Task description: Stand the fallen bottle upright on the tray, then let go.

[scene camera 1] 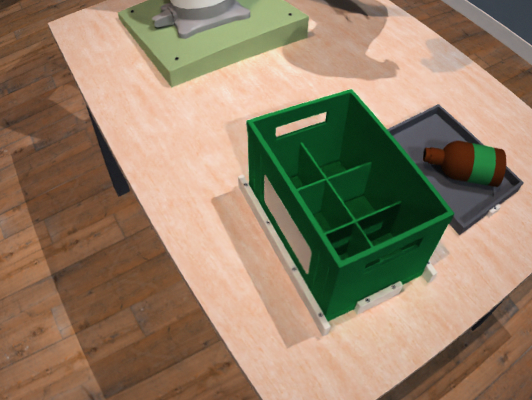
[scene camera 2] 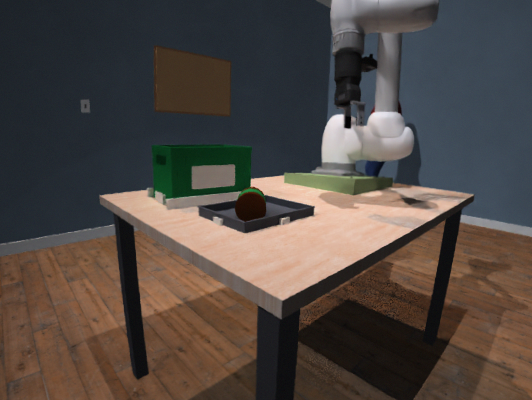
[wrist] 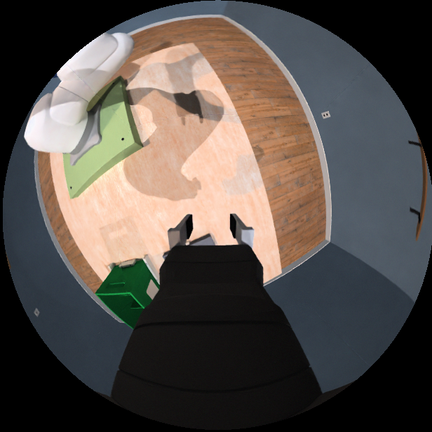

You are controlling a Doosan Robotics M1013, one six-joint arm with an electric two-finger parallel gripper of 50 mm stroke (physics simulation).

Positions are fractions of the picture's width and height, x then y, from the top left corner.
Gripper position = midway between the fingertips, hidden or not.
In view: the gripper (wrist: 0.49, 0.51) and a brown bottle (scene camera 2: 0.47, 0.51).
The wrist view misses the brown bottle, which is hidden by the gripper.
